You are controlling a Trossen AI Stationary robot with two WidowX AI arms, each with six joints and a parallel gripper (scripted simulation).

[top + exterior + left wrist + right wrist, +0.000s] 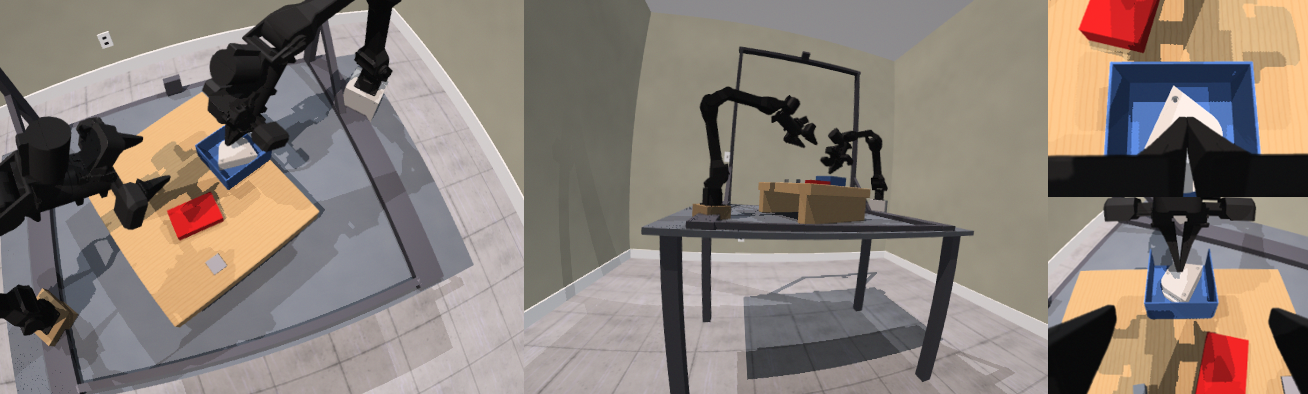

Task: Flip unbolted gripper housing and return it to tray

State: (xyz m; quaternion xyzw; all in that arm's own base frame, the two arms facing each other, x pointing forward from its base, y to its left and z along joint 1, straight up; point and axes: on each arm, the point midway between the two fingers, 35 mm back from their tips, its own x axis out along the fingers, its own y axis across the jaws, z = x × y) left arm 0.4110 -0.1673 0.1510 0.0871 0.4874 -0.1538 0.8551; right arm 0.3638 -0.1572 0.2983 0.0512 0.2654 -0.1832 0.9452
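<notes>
My left gripper is now 2 cm to the left of the blue tray and 8 cm above it. The rest, counted from my left hand: red block: 6 cm ahead, 14 cm to the right, 8 cm below; then wooden platform: 1 cm ahead, 13 cm to the right, 15 cm below.
</notes>
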